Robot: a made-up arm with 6 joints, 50 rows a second.
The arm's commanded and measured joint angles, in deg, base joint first. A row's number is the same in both.
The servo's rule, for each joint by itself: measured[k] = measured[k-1] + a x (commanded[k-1-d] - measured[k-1]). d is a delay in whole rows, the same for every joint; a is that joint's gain. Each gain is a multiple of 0.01, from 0.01 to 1. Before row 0 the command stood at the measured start. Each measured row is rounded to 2 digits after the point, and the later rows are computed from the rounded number. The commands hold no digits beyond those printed.
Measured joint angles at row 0: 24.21, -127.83, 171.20, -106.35, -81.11, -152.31
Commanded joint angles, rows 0 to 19: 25.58, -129.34, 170.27, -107.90, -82.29, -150.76; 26.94, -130.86, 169.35, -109.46, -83.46, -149.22; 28.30, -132.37, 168.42, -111.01, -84.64, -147.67; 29.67, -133.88, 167.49, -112.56, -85.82, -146.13; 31.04, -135.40, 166.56, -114.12, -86.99, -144.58; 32.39, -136.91, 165.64, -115.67, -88.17, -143.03; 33.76, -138.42, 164.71, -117.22, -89.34, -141.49; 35.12, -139.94, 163.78, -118.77, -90.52, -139.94; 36.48, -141.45, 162.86, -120.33, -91.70, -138.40; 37.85, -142.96, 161.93, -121.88, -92.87, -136.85; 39.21, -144.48, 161.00, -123.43, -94.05, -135.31; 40.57, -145.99, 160.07, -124.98, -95.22, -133.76; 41.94, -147.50, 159.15, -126.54, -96.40, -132.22; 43.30, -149.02, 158.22, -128.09, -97.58, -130.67; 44.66, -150.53, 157.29, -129.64, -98.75, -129.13; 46.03, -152.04, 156.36, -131.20, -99.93, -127.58; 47.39, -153.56, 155.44, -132.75, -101.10, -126.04; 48.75, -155.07, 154.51, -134.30, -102.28, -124.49; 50.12, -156.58, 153.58, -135.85, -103.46, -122.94; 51.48, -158.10, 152.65, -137.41, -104.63, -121.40
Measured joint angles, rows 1 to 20: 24.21, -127.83, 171.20, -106.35, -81.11, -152.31; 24.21, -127.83, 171.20, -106.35, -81.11, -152.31; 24.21, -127.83, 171.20, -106.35, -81.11, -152.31; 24.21, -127.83, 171.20, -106.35, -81.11, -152.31; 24.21, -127.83, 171.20, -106.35, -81.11, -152.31; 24.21, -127.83, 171.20, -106.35, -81.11, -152.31; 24.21, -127.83, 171.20, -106.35, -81.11, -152.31; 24.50, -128.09, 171.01, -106.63, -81.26, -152.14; 25.01, -128.56, 170.68, -107.14, -81.55, -151.82; 25.70, -129.21, 170.23, -107.84, -81.95, -151.36; 26.53, -130.00, 169.68, -108.69, -82.45, -150.78; 27.48, -130.92, 169.06, -109.67, -83.04, -150.10; 28.51, -131.94, 168.38, -110.75, -83.71, -149.32; 29.61, -133.04, 167.65, -111.91, -84.44, -148.46; 30.77, -134.21, 166.88, -113.14, -85.23, -147.52; 31.97, -135.44, 166.08, -114.43, -86.07, -146.52; 33.20, -136.72, 165.25, -115.77, -86.95, -145.46; 34.46, -138.04, 164.40, -117.15, -87.87, -144.34; 35.74, -139.39, 163.53, -118.56, -88.83, -143.18; 37.04, -140.77, 162.65, -120.00, -89.81, -141.97
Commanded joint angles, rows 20 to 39: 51.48, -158.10, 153.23, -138.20, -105.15, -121.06; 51.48, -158.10, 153.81, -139.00, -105.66, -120.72; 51.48, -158.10, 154.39, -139.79, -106.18, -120.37; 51.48, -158.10, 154.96, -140.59, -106.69, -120.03; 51.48, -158.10, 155.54, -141.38, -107.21, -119.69; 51.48, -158.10, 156.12, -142.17, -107.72, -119.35; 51.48, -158.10, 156.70, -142.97, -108.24, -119.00; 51.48, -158.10, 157.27, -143.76, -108.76, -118.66; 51.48, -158.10, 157.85, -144.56, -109.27, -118.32; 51.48, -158.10, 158.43, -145.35, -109.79, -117.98; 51.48, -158.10, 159.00, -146.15, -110.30, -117.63; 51.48, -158.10, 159.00, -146.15, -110.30, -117.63; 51.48, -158.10, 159.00, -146.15, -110.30, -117.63; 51.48, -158.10, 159.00, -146.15, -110.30, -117.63; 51.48, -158.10, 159.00, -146.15, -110.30, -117.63; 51.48, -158.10, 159.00, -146.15, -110.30, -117.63; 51.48, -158.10, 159.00, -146.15, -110.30, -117.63; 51.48, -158.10, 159.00, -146.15, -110.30, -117.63; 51.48, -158.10, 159.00, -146.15, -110.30, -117.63; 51.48, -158.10, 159.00, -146.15, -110.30, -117.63
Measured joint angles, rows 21 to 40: 38.35, -142.17, 161.76, -121.46, -90.82, -140.73; 39.68, -143.59, 160.87, -122.93, -91.85, -139.45; 41.01, -145.03, 159.97, -124.42, -92.90, -138.14; 42.35, -146.48, 159.06, -125.92, -93.97, -136.81; 43.69, -147.94, 158.15, -127.43, -95.05, -135.45; 45.04, -149.41, 157.24, -128.95, -96.14, -134.07; 46.39, -150.89, 156.32, -130.47, -97.24, -132.68; 47.46, -152.12, 155.70, -131.86, -98.27, -131.40; 48.30, -153.14, 155.32, -133.15, -99.23, -130.23; 48.97, -153.98, 155.13, -134.35, -100.13, -129.15; 49.50, -154.68, 155.10, -135.47, -100.98, -128.15; 49.92, -155.26, 155.19, -136.53, -101.79, -127.22; 50.25, -155.74, 155.38, -137.55, -102.56, -126.35; 50.51, -156.14, 155.64, -138.53, -103.30, -125.54; 50.71, -156.47, 155.97, -139.47, -104.01, -124.78; 50.87, -156.75, 156.35, -140.39, -104.69, -124.07; 51.00, -156.98, 156.77, -141.28, -105.35, -123.40; 51.10, -157.17, 157.22, -142.16, -105.99, -122.77; 51.18, -157.33, 157.58, -142.88, -106.55, -122.20; 51.24, -157.46, 157.86, -143.47, -107.04, -121.70
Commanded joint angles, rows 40 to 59: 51.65, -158.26, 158.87, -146.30, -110.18, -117.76; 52.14, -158.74, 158.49, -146.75, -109.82, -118.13; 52.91, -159.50, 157.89, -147.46, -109.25, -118.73; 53.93, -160.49, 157.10, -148.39, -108.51, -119.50; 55.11, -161.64, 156.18, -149.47, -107.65, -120.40; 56.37, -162.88, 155.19, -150.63, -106.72, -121.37; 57.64, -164.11, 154.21, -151.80, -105.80, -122.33; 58.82, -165.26, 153.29, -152.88, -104.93, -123.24; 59.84, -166.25, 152.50, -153.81, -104.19, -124.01; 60.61, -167.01, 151.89, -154.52, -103.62, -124.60; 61.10, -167.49, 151.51, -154.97, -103.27, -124.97; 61.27, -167.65, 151.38, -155.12, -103.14, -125.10; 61.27, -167.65, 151.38, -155.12, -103.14, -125.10; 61.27, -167.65, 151.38, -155.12, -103.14, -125.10; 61.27, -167.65, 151.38, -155.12, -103.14, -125.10; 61.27, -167.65, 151.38, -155.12, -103.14, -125.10; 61.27, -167.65, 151.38, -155.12, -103.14, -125.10; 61.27, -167.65, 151.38, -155.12, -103.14, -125.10; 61.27, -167.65, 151.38, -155.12, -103.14, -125.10; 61.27, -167.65, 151.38, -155.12, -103.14, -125.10
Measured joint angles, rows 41 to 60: 51.29, -157.57, 158.09, -143.95, -107.46, -121.25; 51.33, -157.66, 158.27, -144.35, -107.83, -120.85; 51.36, -157.73, 158.42, -144.67, -108.15, -120.50; 51.39, -157.79, 158.54, -144.94, -108.43, -120.18; 51.41, -157.84, 158.63, -145.16, -108.67, -119.90; 51.42, -157.88, 158.70, -145.34, -108.88, -119.65; 51.43, -157.92, 158.76, -145.49, -109.06, -119.43; 51.48, -157.98, 158.78, -145.64, -109.21, -119.25; 51.62, -158.11, 158.72, -145.84, -109.29, -119.13; 51.89, -158.35, 158.55, -146.13, -109.28, -119.09; 52.32, -158.71, 158.26, -146.54, -109.18, -119.14; 52.91, -159.21, 157.84, -147.07, -108.98, -119.28; 53.64, -159.83, 157.31, -147.71, -108.69, -119.51; 54.48, -160.56, 156.69, -148.45, -108.31, -119.82; 55.39, -161.36, 156.01, -149.25, -107.87, -120.20; 56.32, -162.19, 155.31, -150.07, -107.39, -120.62; 57.22, -163.01, 154.63, -150.87, -106.90, -121.06; 58.03, -163.77, 154.01, -151.61, -106.43, -121.49; 58.71, -164.43, 153.48, -152.24, -106.00, -121.89; 59.25, -164.98, 153.06, -152.76, -105.63, -122.24
